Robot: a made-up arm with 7 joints. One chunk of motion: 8 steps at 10 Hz.
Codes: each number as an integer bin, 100 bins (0 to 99) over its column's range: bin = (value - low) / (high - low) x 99, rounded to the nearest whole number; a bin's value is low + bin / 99 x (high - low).
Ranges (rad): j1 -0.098..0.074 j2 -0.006..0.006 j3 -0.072..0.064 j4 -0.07..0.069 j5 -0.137..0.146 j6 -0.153..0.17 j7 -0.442..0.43
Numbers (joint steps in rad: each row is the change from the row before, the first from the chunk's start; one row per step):
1: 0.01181 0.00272 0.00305 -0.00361 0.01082 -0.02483 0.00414
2: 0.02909 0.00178 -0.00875 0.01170 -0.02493 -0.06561 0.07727
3: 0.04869 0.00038 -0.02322 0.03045 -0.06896 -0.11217 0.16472
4: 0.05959 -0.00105 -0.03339 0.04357 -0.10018 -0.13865 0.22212
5: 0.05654 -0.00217 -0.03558 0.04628 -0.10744 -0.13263 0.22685
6: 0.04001 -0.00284 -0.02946 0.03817 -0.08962 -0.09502 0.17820
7: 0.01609 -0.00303 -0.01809 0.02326 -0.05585 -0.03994 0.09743
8: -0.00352 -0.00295 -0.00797 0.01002 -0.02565 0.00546 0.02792
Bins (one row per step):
1: 63 72 55 47 52 39 51
2: 73 64 46 58 39 27 59
3: 84 53 36 72 24 13 69
4: 91 41 28 81 13 4 75
5: 89 32 27 83 10 6 76
6: 79 26 31 77 17 18 70
7: 66 25 39 66 28 35 61
8: 54 25 47 57 39 49 53

